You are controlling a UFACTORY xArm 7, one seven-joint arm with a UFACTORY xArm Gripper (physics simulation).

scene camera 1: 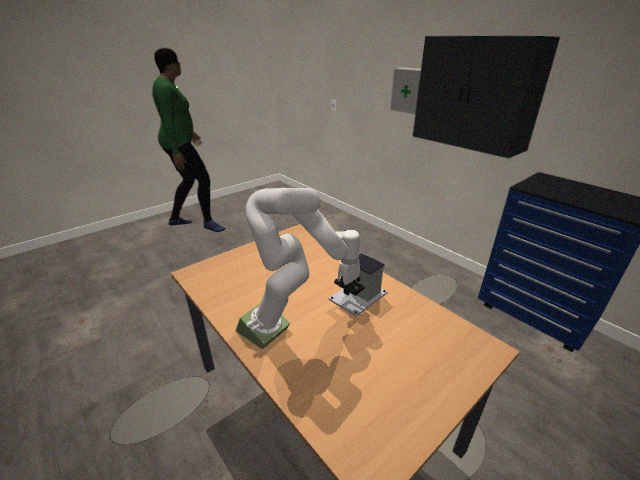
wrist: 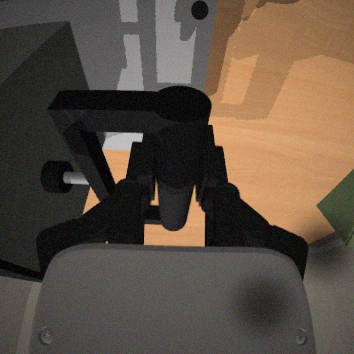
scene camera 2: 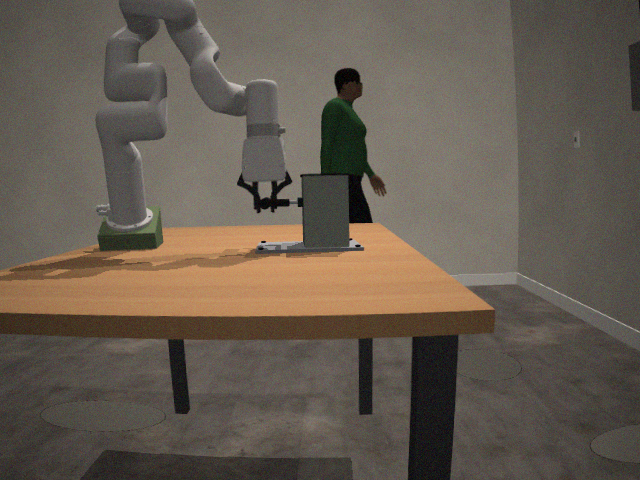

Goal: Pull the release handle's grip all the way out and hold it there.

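Observation:
The black release handle is a frame (wrist: pixel 105 117) (scene camera 2: pixel 281 202) with a round grip bar (wrist: pixel 181 160) on its outer side. A short length of bright rod (scene camera 2: pixel 293 202) (wrist: pixel 76 178) shows between the frame and a black collar (scene camera 2: pixel 300 202) (wrist: pixel 56 176) on the side of the grey-green box (scene camera 1: pixel 373 284) (scene camera 2: pixel 325 211) (wrist: pixel 30 120). My gripper (scene camera 1: pixel 349 289) (scene camera 2: pixel 265 204) (wrist: pixel 176 138) points down and is shut on the grip bar, one finger inside the frame and one outside it. Most of the handle is hidden in scene camera 1.
The box stands on a light metal baseplate (scene camera 1: pixel 341 299) (scene camera 2: pixel 279 246) (wrist: pixel 172 55) bolted to the wooden table (scene camera 1: pixel 413 351) (scene camera 2: pixel 232 294). The arm's green base block (scene camera 1: pixel 245 330) (scene camera 2: pixel 129 240) is at the other side. A person in green (scene camera 1: pixel 173 113) (scene camera 2: pixel 341 136) stands beyond the table.

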